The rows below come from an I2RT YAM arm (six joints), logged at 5 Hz.
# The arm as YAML. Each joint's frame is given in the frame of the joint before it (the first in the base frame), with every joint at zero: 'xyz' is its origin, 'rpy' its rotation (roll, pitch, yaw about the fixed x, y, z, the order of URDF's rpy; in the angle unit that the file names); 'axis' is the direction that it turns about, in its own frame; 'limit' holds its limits. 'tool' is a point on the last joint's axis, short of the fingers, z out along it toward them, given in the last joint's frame.
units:
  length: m
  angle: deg
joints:
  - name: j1
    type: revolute
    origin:
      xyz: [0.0, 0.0, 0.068]
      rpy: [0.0, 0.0, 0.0]
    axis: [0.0, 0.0, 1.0]
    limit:
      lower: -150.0
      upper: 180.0
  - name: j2
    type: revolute
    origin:
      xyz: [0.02, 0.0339, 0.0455]
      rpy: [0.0, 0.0, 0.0]
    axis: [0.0, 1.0, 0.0]
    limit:
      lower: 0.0
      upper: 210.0
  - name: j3
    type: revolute
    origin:
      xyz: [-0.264, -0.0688, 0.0]
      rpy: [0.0, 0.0, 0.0]
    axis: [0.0, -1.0, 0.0]
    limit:
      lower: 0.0
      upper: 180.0
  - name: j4
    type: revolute
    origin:
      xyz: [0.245, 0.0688, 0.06]
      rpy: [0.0, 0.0, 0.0]
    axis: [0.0, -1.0, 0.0]
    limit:
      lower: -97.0
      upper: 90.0
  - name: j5
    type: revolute
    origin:
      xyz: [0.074, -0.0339, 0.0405]
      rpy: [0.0, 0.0, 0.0]
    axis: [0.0, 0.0, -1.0]
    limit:
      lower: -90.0
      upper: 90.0
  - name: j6
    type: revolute
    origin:
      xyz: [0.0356, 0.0, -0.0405]
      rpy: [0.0, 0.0, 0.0]
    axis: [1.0, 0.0, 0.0]
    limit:
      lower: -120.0
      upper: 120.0
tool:
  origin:
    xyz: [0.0, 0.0, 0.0]
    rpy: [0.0, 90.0, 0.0]
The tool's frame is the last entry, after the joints.
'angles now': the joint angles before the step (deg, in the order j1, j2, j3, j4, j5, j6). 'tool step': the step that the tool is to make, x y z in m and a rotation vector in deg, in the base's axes. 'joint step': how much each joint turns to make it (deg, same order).
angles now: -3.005, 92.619, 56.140, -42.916, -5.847, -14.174
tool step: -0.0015, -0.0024, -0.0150, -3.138, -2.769, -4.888
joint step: -0.005, 0.006, -4.030, 7.249, 3.955, 4.149
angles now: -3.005, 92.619, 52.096, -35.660, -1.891, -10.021
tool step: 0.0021, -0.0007, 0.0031, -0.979, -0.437, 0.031
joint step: -0.004, -0.042, 0.689, -0.250, 0.918, -0.266
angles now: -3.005, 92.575, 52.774, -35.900, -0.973, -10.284
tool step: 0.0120, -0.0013, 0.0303, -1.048, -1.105, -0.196
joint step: -0.009, -0.501, 6.787, -6.130, 1.003, -0.073
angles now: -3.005, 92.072, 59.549, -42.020, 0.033, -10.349
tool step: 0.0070, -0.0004, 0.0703, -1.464, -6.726, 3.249
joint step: -0.006, -3.959, 11.380, -8.542, -0.003, -3.437
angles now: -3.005, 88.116, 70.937, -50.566, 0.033, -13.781
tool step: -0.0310, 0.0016, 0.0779, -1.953, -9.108, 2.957
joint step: -0.009, -8.764, 8.256, -7.819, -0.027, -3.308
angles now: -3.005, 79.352, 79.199, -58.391, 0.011, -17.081
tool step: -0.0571, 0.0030, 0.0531, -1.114, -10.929, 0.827
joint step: -0.011, -12.010, 1.680, -2.717, -0.073, -0.992
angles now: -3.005, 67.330, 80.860, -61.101, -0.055, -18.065
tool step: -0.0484, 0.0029, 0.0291, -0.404, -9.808, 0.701
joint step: -0.003, -9.533, 0.000, 0.280, -0.592, -0.395
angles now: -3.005, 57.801, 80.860, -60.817, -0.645, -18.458
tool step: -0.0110, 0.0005, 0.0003, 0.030, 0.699, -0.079
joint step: -0.016, -1.578, -0.056, -2.222, 0.054, 0.034
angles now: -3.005, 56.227, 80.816, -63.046, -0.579, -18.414
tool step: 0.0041, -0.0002, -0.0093, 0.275, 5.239, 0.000
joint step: 0.006, 1.617, -0.042, -3.588, 0.005, 0.004
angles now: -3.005, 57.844, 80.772, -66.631, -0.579, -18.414
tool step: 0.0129, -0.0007, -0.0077, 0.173, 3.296, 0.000
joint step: -0.009, 2.681, 0.009, -0.629, -0.006, -0.006
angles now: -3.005, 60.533, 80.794, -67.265, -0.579, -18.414
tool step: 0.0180, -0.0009, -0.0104, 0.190, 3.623, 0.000
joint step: 0.015, 3.606, -0.030, 0.009, 0.010, 0.012
